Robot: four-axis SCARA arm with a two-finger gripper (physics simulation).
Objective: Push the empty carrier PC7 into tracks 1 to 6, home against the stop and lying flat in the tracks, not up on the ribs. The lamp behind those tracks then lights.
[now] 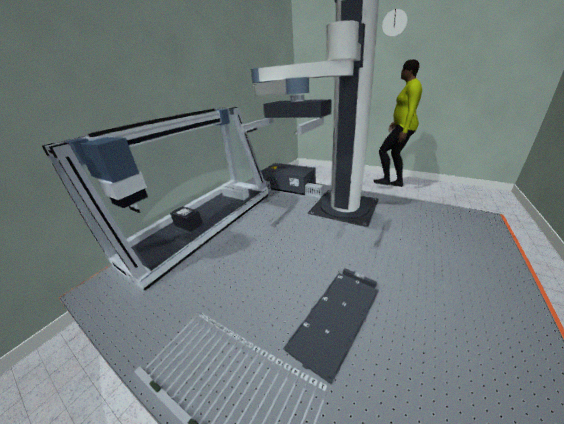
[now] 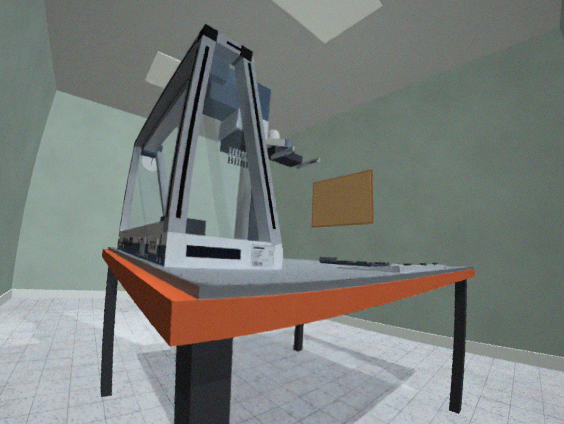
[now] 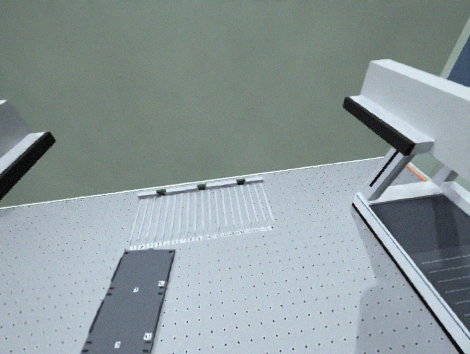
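Seen in the pictures: gripper, fingertip midpoint: [image 1: 268,129] [image 2: 306,154] [image 3: 201,101]; arm's base, origin of the base link: [image 1: 344,208].
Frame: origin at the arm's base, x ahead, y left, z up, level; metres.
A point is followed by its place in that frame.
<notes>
The dark flat carrier PC7 [image 1: 334,320] @[y 0.161, x 0.651, z 0.024 m] [image 2: 350,262] @[y 0.093, x 0.671, z 0.025 m] [image 3: 131,300] @[y 0.160, x 0.668, z 0.024 m] lies on the table, its front end close to the numbered entry of the tracks at the low-numbered side; its body is outside the tracks. The ribbed track plate [image 2: 417,268] @[y -0.084, x 1.017, z 0.021 m] has a light stop bar [image 1: 172,404] @[y -0.072, x 1.008, z 0.029 m] [image 3: 180,190] @[y 0.071, x 1.004, z 0.026 m] at its far end. Dark green, unlit lamps [image 1: 155,386] @[y -0.132, x 1.007, z 0.035 m] [image 3: 161,191] @[y 0.133, x 1.004, z 0.033 m] sit on that bar. My gripper [image 1: 275,131] @[y -0.068, x 0.542, z 0.493 m] [image 2: 301,156] @[y -0.068, x 0.542, z 0.493 m] [image 3: 201,101] @[y -0.068, x 0.542, z 0.493 m] is open and empty, high above the table, well away from the carrier. The carrier's lettering is too small to read.
A gantry frame [image 1: 190,243] @[y -0.452, x 0.621, z 0.061 m] [image 2: 252,125] @[y -0.558, x 0.850, z 0.318 m] [image 3: 407,267] @[y -0.450, x 0.634, z 0.042 m] with a dark deck and a blue head [image 1: 107,157] @[y -0.465, x 0.766, z 0.463 m] stands beside the work area. The arm's column [image 1: 348,150] @[y 0.016, x 0.077, z 0.328 m] rises behind the carrier. A dark box [image 1: 285,178] @[y -0.372, x -0.035, z 0.103 m] stands near it. A person [image 1: 407,107] stands beyond the table.
</notes>
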